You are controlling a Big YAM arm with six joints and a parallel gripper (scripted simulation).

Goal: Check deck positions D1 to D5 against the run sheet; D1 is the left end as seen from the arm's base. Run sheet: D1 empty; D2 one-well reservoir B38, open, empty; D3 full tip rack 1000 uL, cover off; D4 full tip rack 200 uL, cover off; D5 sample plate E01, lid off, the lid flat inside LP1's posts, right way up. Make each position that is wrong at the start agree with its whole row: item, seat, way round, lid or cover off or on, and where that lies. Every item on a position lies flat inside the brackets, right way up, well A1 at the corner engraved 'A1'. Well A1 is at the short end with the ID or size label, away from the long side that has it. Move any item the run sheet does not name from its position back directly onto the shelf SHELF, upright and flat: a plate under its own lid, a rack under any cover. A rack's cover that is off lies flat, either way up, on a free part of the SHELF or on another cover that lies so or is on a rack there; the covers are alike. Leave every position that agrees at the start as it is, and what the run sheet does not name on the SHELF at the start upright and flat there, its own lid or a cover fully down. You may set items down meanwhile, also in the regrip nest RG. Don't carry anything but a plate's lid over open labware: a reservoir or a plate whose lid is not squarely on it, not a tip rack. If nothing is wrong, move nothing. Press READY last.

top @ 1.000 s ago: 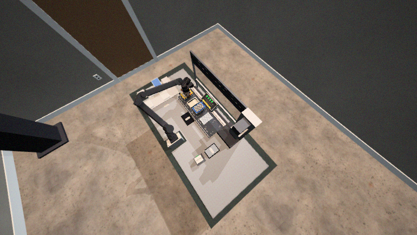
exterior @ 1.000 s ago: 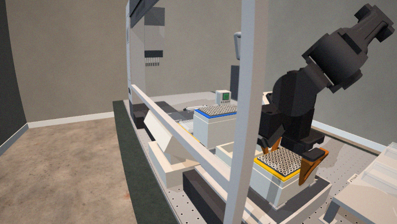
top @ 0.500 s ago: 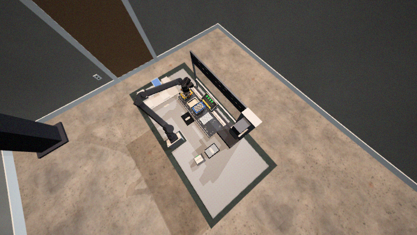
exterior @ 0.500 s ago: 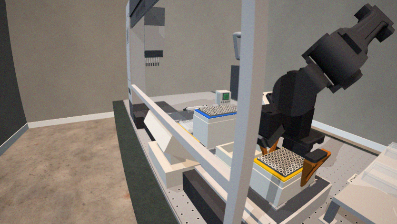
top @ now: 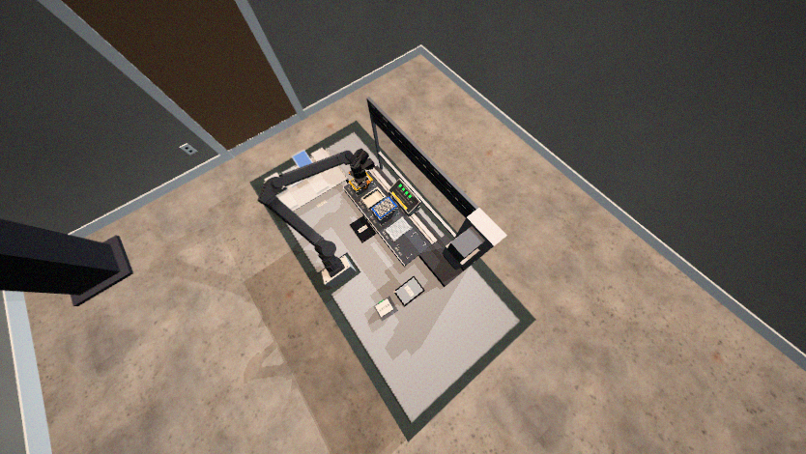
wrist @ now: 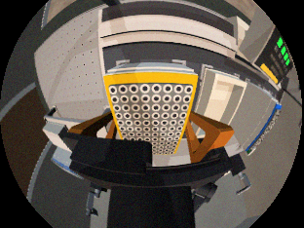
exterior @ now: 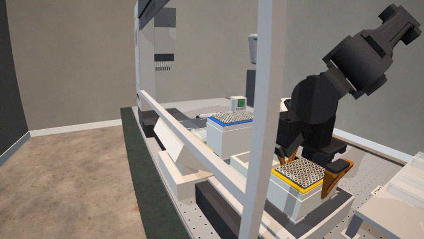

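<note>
Right now the yellow-rimmed tip rack is 1 cm behind my hand, 1 cm to the right of it and 1 cm above it. The rest, counted from my hand: white frame post: 19 cm ahead, 6 cm to the left, 15 cm above; blue-rimmed tip rack: 1 cm behind, 25 cm to the right, 3 cm above; black nest: 16 cm behind, 22 cm to the right, 9 cm below.
</note>
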